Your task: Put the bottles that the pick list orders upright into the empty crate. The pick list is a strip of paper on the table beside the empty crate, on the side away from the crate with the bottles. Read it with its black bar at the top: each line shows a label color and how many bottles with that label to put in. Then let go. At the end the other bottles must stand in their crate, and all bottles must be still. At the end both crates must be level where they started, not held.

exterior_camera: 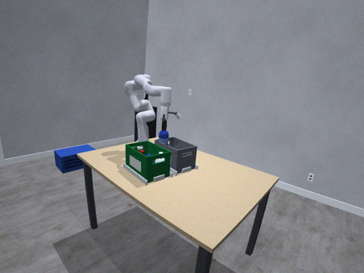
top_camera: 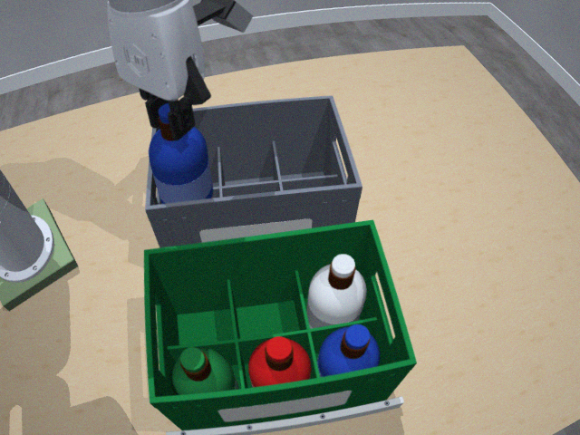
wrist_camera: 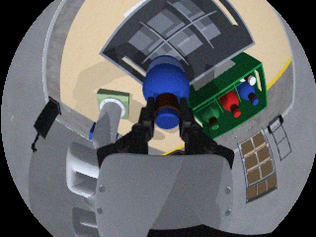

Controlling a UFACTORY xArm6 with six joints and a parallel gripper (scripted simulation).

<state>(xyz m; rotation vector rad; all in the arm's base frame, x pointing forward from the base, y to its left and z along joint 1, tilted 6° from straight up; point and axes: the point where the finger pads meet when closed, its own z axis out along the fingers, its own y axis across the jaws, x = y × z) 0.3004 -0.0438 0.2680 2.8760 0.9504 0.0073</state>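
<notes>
Now: the grey crate 20 cm below my hand, 9 cm ahead of it and 3 cm to the left of it. The rest, counted from my hand: green crate 21 cm to the right, 20 cm below, 5 cm ahead; white-label bottle 20 cm below, 17 cm to the right, 15 cm ahead; green bottle 24 cm to the right, 20 cm below, 4 cm behind.
</notes>
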